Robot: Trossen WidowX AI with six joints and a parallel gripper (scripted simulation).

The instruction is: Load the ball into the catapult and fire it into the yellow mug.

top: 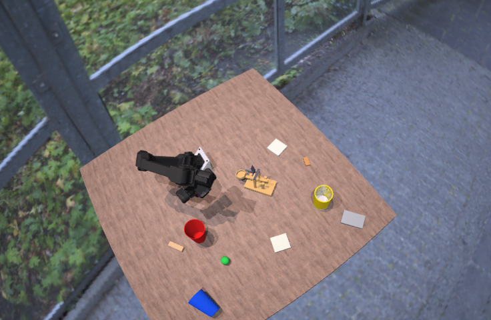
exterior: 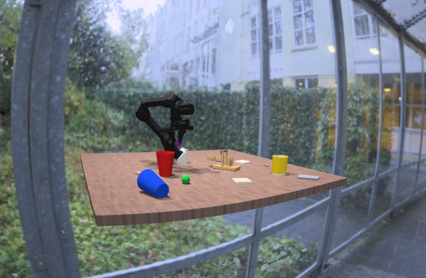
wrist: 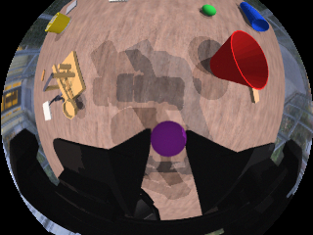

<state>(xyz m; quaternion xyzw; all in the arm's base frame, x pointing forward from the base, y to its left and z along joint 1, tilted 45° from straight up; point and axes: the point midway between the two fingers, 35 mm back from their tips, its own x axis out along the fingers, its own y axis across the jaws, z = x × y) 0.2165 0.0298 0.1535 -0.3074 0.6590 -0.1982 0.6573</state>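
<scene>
My gripper tip is 1 cm short of the wooden catapult, 27 cm to the right of it and 9 cm above it. Also, from my gripper tip: red cup 13 cm ahead, 11 cm to the right, 11 cm below; green ball 30 cm ahead, 6 cm to the right, 12 cm below; purple ball 1 cm above.
</scene>
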